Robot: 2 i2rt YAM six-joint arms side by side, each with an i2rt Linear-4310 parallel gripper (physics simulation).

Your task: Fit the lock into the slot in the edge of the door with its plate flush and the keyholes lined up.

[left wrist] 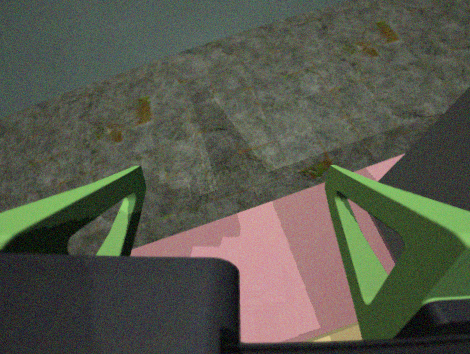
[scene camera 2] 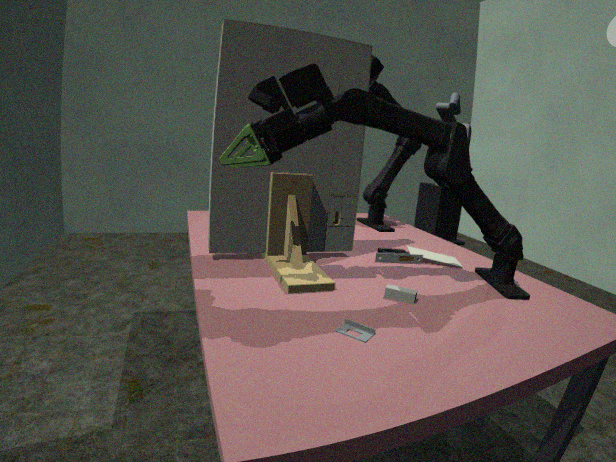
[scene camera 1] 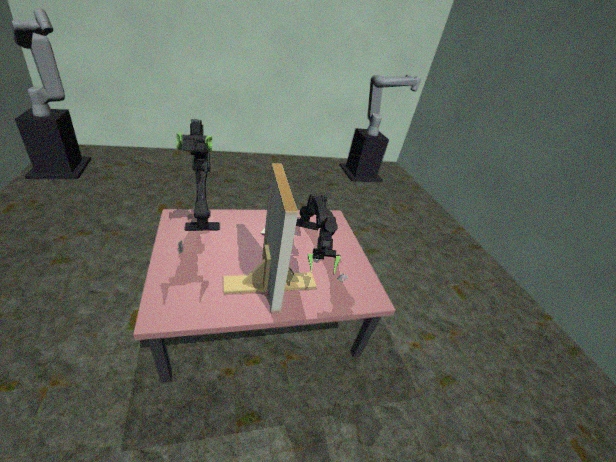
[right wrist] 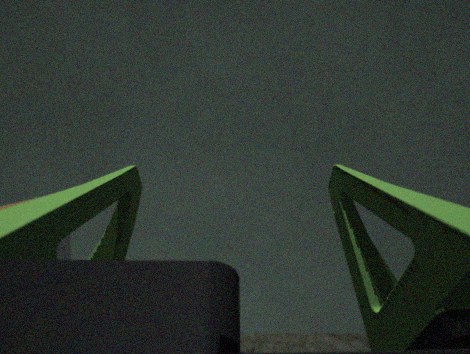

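Seen in the pictures: left gripper, fingertip midpoint: (left wrist: 235, 176) (scene camera 2: 225, 163) (scene camera 1: 322, 273); right gripper, fingertip midpoint: (scene camera 1: 193, 139) (right wrist: 235, 176); left arm's base, origin of the base link: (scene camera 2: 499, 284) (scene camera 1: 303, 224); right arm's base, origin of the base link: (scene camera 2: 374, 225) (scene camera 1: 202, 226).
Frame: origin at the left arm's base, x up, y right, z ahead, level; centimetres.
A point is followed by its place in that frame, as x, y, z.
Observation:
The grey door (scene camera 1: 283, 260) @(34.2, 1.9, 75.1) (scene camera 2: 280, 50) @(51.2, 4.6, 61.3) (left wrist: 440, 145) @(18.0, 0.2, 72.7) stands upright in a yellow wooden stand (scene camera 1: 242, 284) @(1.8, 21.1, 63.5) (scene camera 2: 310, 286) @(1.3, -13.1, 49.4). A keyhole opening (scene camera 2: 337, 217) shows low in its face in scene camera 2. What looks like the lock (scene camera 2: 392, 258) @(1.2, 11.3, 27.7), a dark case with a grey plate, lies on the table beside a white sheet. The slot is not distinguishable. My left gripper (scene camera 1: 323, 272) @(24.4, -14.9, 67.1) (scene camera 2: 221, 161) @(24.4, -14.9, 67.1) (left wrist: 235, 176) @(24.4, -14.9, 67.1) is open and empty, above the table on the door's right side in scene camera 1. My right gripper (scene camera 1: 194, 142) @(65.3, 47.8, 51.8) (right wrist: 235, 176) @(65.3, 47.8, 51.8) is open and empty, raised high at the left.
A grey block (scene camera 2: 400, 294) @(1.5, -14.1, 31.1) and a slotted metal plate (scene camera 1: 342, 277) @(-0.1, -28.2, 41.1) (scene camera 2: 356, 332) @(0.0, -28.2, 41.2) lie on the pink table (scene camera 1: 215, 320) @(0.0, 26.2, 85.3) (scene camera 2: 300, 390) @(0.0, -44.2, 49.7). The white sheet (scene camera 2: 435, 256) @(1.1, 17.2, 13.2) lies near my left arm's base. A small dark item (scene camera 1: 180, 246) @(4.3, 59.3, 50.2) lies before my right arm's base. The tall door stands between the arms.

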